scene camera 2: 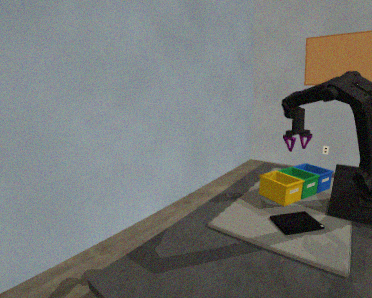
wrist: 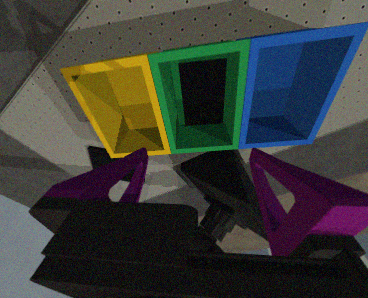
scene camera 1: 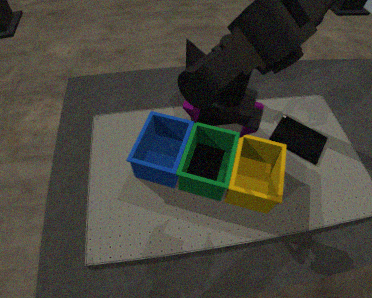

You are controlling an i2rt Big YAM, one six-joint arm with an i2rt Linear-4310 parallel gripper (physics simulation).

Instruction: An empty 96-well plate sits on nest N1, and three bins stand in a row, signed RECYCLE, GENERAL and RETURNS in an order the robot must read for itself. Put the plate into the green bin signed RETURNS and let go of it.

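Seen in the pictures: gripper, fingertip midpoint: [scene camera 2: 297,150] [wrist: 197,153] [scene camera 1: 218,128]; arm's base, link origin: [scene camera 2: 369,195] [wrist: 225,208].
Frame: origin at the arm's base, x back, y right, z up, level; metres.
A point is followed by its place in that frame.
The black plate [scene camera 1: 206,161] {x -0.283, y 0.109, z -0.069 m} [wrist: 202,92] {x -0.301, y 0.119, z -0.069 m} lies inside the green bin [scene camera 1: 204,189] {x -0.377, y 0.144, z -0.040 m} [wrist: 155,102] {x -0.356, y 0.064, z 0.013 m}, low down at its floor; its wells cannot be made out. In the scene camera 2 view the green bin [scene camera 2: 310,186] {x -0.234, y 0.065, z -0.030 m} stands in the middle of the row and its inside is hidden. My gripper [scene camera 2: 298,149] {x -0.318, y 0.113, z 0.132 m} [wrist: 197,153] {x -0.318, y 0.113, z 0.132 m} is open and empty, high above the bins, with its magenta fingers wide apart. The black nest [scene camera 1: 299,139] {x -0.269, y -0.210, z -0.076 m} [scene camera 2: 297,222] {x -0.256, y -0.223, z -0.075 m} lies flat on the board with no plate on it. The signs show as small white labels, too blurred to read.
The blue bin [scene camera 1: 159,146] {x -0.195, y 0.231, z -0.082 m} [scene camera 2: 326,180] {x -0.163, y 0.191, z -0.030 m} [wrist: 300,90] {x -0.204, y 0.267, z -0.050 m} and the yellow bin [scene camera 1: 257,172] {x -0.345, y -0.029, z -0.081 m} [scene camera 2: 280,188] {x -0.354, y -0.074, z -0.011 m} [wrist: 131,107] {x -0.365, y -0.030, z -0.081 m} stand against either side of the green one. All stand on a pale perforated board [scene camera 1: 115,235] {x -0.431, y 0.387, z -0.087 m} [scene camera 2: 240,225] {x -0.447, y -0.329, z -0.087 m}. The arm's base is at the right in the scene camera 2 view.
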